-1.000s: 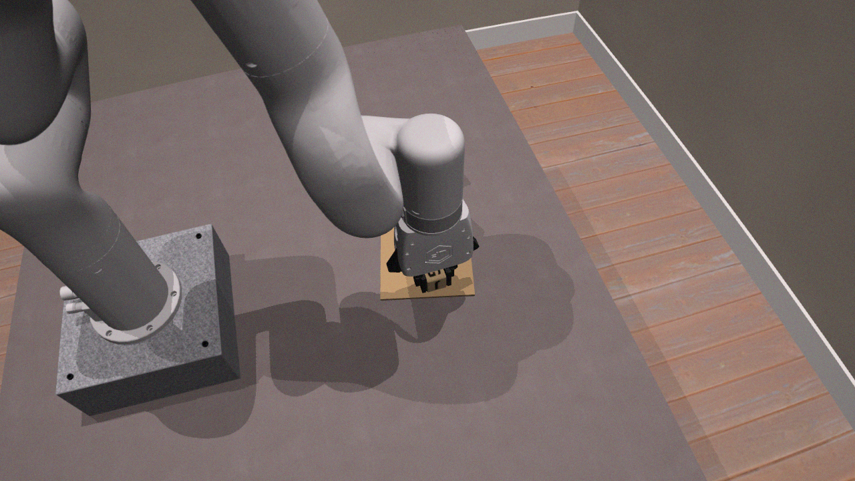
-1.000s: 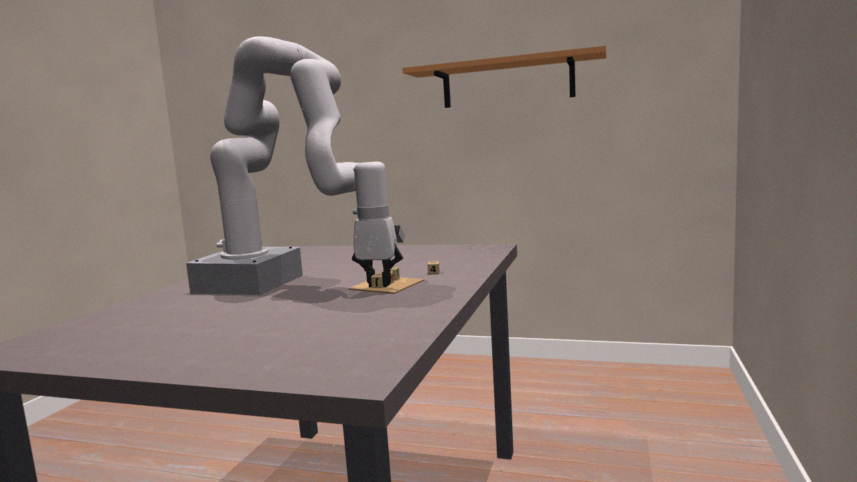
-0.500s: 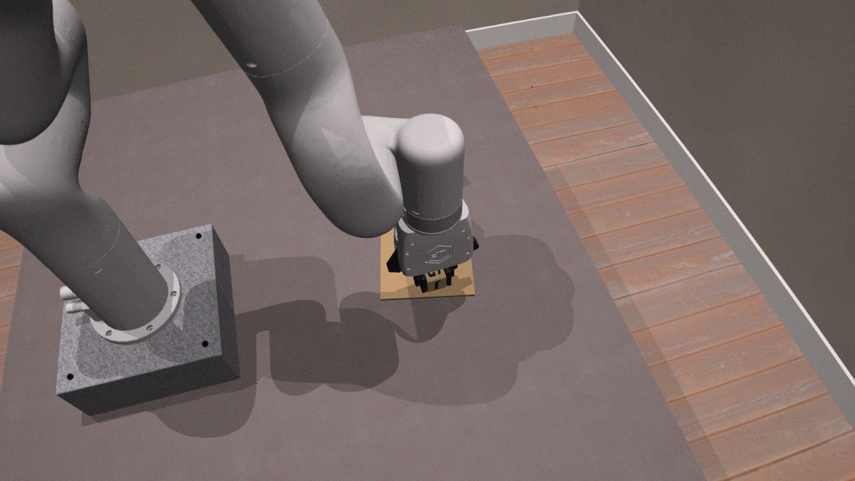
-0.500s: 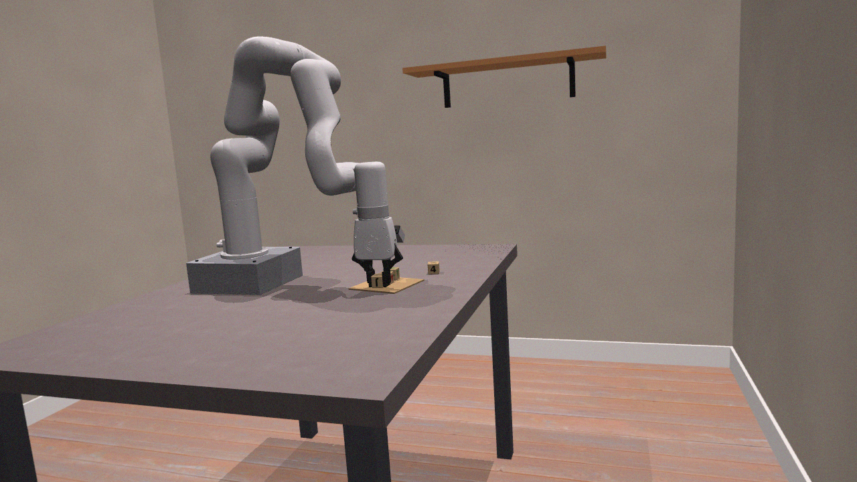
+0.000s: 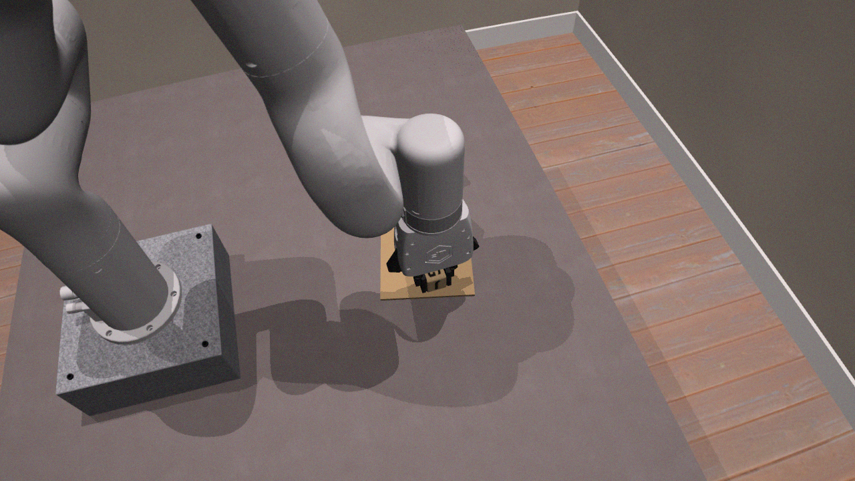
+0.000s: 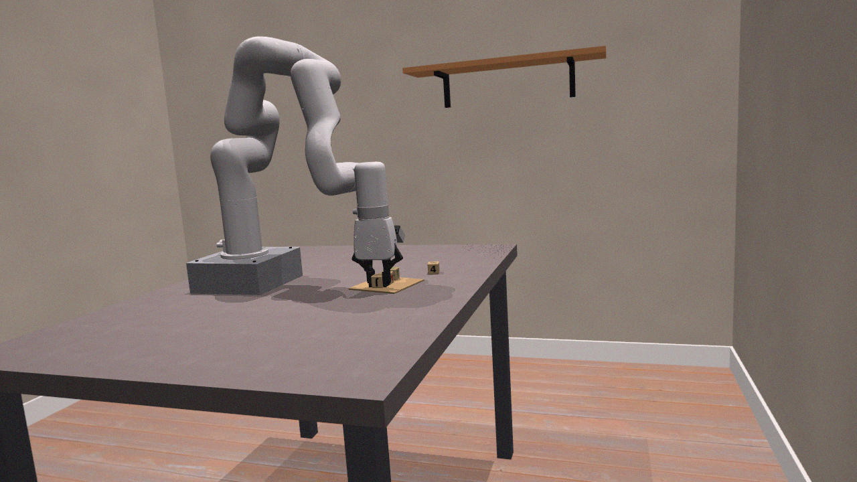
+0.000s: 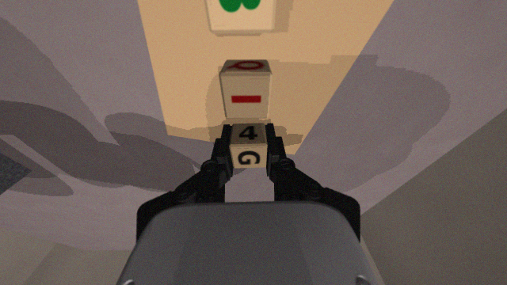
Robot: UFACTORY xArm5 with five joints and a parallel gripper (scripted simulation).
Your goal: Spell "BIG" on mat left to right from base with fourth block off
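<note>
Right now my hand is 10 mm above the G block. From my hand the other things lie so: tan mat (10 mm behind, 50 mm to the left, 30 mm below); then B block (10 mm behind, 100 mm to the left, 10 mm below).
</note>
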